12 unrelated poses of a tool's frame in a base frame.
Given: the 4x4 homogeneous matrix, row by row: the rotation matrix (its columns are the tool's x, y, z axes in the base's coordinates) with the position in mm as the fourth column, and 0 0 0 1 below. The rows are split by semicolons.
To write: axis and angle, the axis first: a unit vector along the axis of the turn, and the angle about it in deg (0 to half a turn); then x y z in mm. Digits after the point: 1 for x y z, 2 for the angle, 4 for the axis.
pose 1, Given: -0.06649, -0.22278, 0.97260, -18.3; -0.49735, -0.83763, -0.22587, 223.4; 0.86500, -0.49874, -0.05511, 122.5; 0, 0, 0, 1
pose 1, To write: -0.6792, 0.2678, -0.6834, 168.41, -18.3, 223.4, 122.5
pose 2, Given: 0.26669, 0.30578, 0.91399, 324.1; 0.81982, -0.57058, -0.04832, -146.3; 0.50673, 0.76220, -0.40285, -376.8; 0, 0, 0, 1
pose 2, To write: 0.7774, 0.3906, 0.4930, 148.58, 324.1, -146.3, -376.8
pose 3, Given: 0.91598, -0.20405, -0.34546, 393.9; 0.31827, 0.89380, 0.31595, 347.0; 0.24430, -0.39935, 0.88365, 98.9; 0, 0, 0, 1
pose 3, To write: -0.6722, -0.5542, 0.4909, 32.14, 393.9, 347.0, 98.9
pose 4, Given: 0.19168, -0.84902, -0.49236, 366.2; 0.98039, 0.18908, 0.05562, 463.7; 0.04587, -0.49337, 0.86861, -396.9; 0, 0, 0, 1
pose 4, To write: -0.2767, -0.2712, 0.9219, 82.84, 366.2, 463.7, -396.9
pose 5, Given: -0.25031, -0.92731, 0.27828, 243.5; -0.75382, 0.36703, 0.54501, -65.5; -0.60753, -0.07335, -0.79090, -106.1; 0, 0, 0, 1
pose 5, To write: -0.5652, 0.8096, 0.1586, 146.83, 243.5, -65.5, -106.1
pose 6, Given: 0.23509, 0.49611, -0.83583, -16.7; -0.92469, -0.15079, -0.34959, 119.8; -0.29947, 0.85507, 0.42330, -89.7; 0, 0, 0, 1
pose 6, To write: 0.6215, -0.2767, -0.7330, 104.25, -16.7, 119.8, -89.7
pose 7, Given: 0.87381, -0.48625, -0.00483, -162.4; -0.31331, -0.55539, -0.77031, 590.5; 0.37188, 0.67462, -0.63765, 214.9; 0, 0, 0, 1
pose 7, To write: 0.9612, -0.2506, 0.1150, 131.27, -162.4, 590.5, 214.9
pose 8, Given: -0.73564, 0.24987, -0.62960, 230.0; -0.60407, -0.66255, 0.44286, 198.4; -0.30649, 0.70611, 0.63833, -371.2; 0, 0, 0, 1
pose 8, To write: 0.2770, -0.3400, -0.8987, 151.63, 230.0, 198.4, -371.2
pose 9, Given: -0.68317, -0.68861, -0.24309, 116.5; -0.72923, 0.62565, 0.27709, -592.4; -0.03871, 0.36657, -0.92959, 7.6; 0, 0, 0, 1
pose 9, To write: 0.3946, -0.9012, -0.1791, 173.49, 116.5, -592.4, 7.6
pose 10, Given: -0.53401, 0.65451, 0.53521, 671.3; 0.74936, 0.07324, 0.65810, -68.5; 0.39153, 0.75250, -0.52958, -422.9; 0, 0, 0, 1
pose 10, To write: 0.4808, 0.7318, 0.4831, 174.37, 671.3, -68.5, -422.9
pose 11, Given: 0.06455, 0.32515, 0.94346, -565.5; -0.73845, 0.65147, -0.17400, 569.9; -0.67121, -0.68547, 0.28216, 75.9; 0, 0, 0, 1
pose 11, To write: -0.2557, 0.8073, -0.5318, 90.05, -565.5, 569.9, 75.9
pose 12, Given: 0.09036, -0.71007, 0.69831, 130.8; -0.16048, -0.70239, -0.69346, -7.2; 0.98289, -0.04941, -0.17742, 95.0; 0, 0, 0, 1
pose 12, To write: 0.7210, -0.3186, 0.6153, 153.47, 130.8, -7.2, 95.0
